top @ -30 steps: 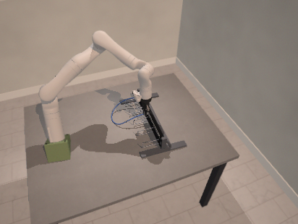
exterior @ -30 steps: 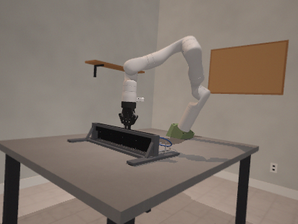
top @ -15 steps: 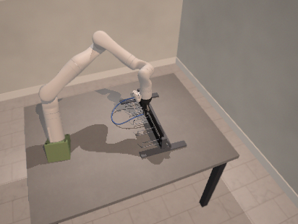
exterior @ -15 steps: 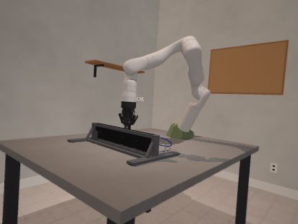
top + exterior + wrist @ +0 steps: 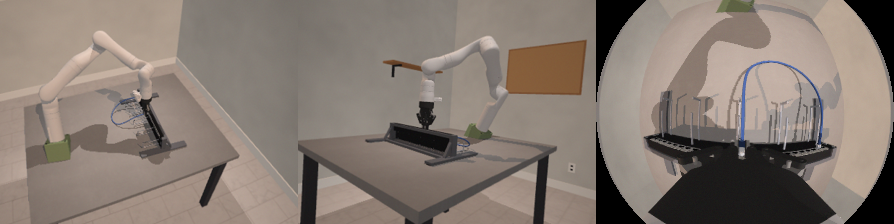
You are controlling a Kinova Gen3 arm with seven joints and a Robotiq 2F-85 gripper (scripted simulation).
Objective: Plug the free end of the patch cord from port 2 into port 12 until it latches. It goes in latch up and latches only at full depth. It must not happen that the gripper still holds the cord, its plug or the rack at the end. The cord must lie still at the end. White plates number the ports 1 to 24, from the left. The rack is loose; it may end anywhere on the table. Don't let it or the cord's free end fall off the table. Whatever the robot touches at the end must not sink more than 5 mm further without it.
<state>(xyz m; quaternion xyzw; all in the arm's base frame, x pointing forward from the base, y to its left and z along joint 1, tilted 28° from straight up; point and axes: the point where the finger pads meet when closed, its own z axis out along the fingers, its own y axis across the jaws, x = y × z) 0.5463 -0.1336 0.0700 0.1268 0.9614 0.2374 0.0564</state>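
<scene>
The white plug is 10 mm ahead of my hand and 10 mm below it.
</scene>
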